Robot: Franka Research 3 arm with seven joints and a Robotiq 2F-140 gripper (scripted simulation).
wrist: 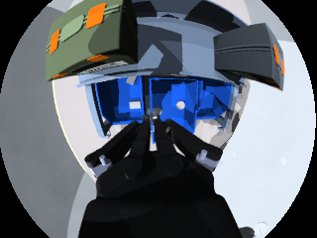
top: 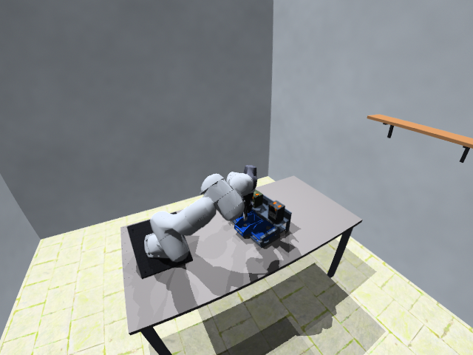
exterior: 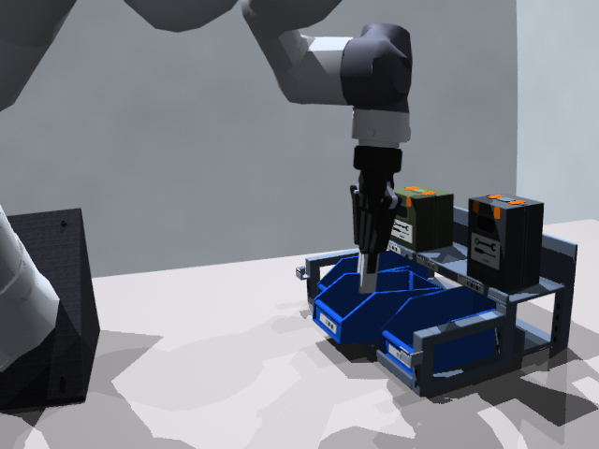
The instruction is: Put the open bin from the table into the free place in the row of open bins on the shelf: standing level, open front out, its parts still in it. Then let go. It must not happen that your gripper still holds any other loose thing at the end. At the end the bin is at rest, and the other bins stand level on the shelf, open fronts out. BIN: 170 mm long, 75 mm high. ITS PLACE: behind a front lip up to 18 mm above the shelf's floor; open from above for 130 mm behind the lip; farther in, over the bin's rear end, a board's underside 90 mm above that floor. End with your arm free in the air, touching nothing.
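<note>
The shelf floor lies 100 mm ahead of my hand, 20 mm to the right of it and 90 mm below it. From my hand the other things lie so: green case (120 mm ahead, 110 mm to the left, 60 mm above); black box (180 mm ahead, 120 mm to the right, 70 mm above).
</note>
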